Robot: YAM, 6 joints.
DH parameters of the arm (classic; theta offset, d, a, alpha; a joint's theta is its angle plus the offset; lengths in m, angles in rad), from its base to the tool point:
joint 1: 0 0.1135 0.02 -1.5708
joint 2: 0 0 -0.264 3.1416
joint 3: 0.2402 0 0.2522 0
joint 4: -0.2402 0 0.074 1.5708
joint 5: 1.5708 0 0 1.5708
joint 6: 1.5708 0.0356 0 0
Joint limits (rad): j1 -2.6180..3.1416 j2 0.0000..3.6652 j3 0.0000..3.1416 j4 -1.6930..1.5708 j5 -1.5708..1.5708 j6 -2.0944..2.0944
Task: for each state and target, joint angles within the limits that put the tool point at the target. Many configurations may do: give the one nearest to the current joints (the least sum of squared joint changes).
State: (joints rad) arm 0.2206 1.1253 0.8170 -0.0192 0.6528 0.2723
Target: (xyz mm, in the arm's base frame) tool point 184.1 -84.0 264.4
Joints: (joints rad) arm -0.3076 0.9111 0.6062 -0.1220 0.7521 0.2723
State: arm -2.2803 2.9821 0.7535 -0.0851 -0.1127 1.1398
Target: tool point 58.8 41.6 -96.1
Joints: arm -2.4371 3.5078 0.5507 -0.0822 -0.1805 1.1398
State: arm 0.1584 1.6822 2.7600 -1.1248 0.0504 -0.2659
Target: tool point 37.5 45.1 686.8
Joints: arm 0.7163 1.4971 2.9586 -0.8748 -0.2669 -0.2659
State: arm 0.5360 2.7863 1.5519 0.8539 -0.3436 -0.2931
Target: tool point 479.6 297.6 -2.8
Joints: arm 0.5359 2.8594 1.8683 0.8258 -0.3139 -0.2931
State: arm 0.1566 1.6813 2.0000 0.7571 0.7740 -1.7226
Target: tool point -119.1 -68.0 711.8
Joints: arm 0.4014 1.2449 2.7026 0.4983 0.4680 -1.7226
